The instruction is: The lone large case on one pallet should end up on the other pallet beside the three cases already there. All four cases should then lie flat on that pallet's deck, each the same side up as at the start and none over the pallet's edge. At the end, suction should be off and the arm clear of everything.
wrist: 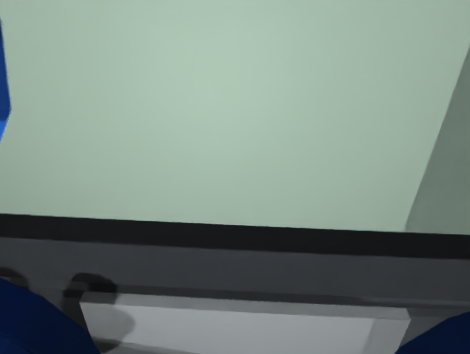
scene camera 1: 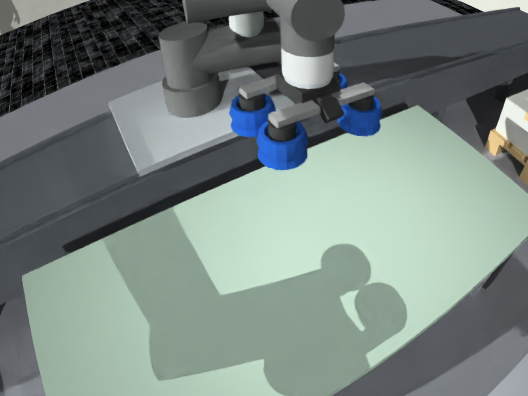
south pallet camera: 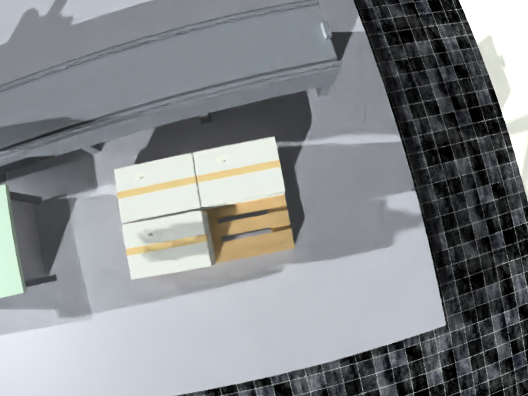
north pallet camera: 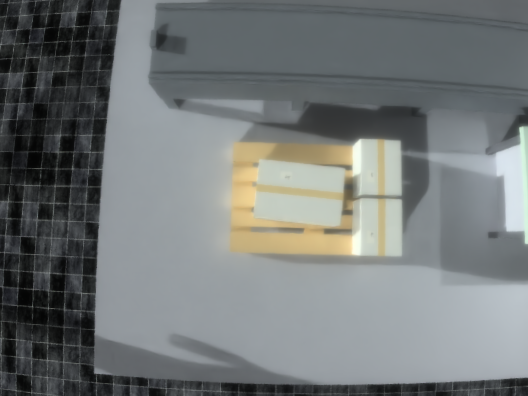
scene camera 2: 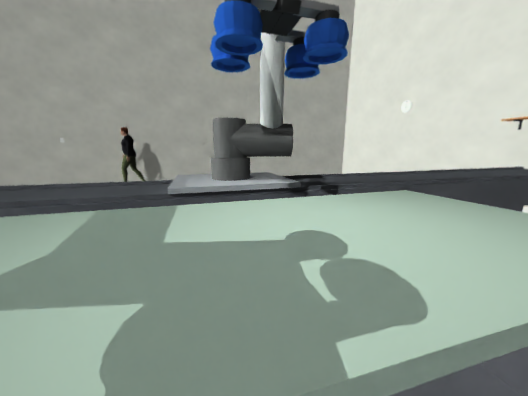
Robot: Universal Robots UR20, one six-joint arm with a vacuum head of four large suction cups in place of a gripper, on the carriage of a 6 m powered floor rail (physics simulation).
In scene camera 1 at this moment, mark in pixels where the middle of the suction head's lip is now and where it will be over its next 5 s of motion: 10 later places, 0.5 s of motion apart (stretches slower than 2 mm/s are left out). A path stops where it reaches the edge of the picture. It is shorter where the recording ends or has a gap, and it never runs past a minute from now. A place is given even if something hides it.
My suction head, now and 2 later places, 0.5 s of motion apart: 307,115; 257,133; 55,220
